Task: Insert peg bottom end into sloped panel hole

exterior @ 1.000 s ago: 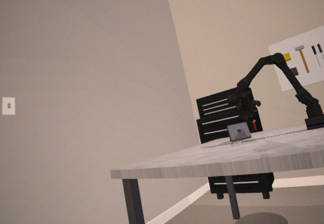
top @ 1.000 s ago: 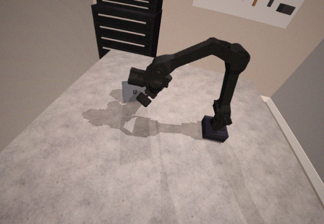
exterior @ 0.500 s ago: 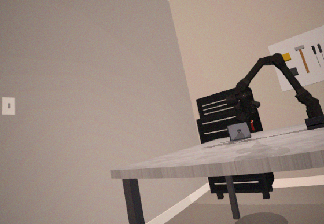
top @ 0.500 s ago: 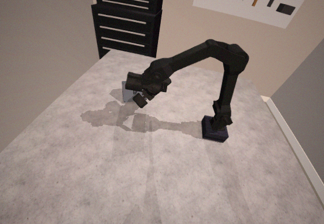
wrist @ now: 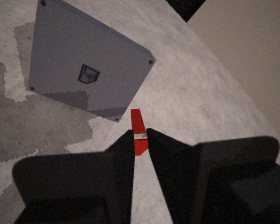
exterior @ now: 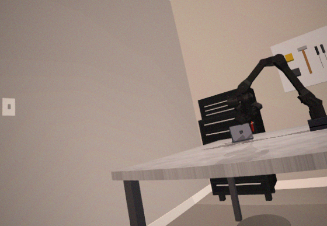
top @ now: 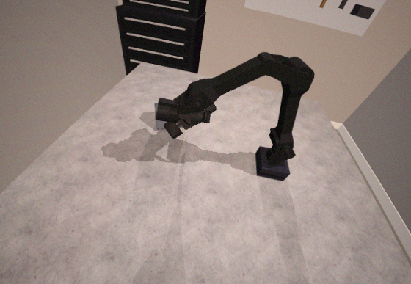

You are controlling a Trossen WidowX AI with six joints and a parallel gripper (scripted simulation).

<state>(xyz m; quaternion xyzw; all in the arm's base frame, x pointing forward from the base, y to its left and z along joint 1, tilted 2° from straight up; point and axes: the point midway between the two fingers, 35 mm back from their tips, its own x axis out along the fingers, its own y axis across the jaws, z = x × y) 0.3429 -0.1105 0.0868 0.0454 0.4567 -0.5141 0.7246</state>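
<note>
Now: the grey sloped panel 80 mm ahead of my gripper tip, 70 mm to the right of it and 60 mm below it. From my gripper tip the other things lie so: red peg 10 mm to the right, 10 mm below.
</note>
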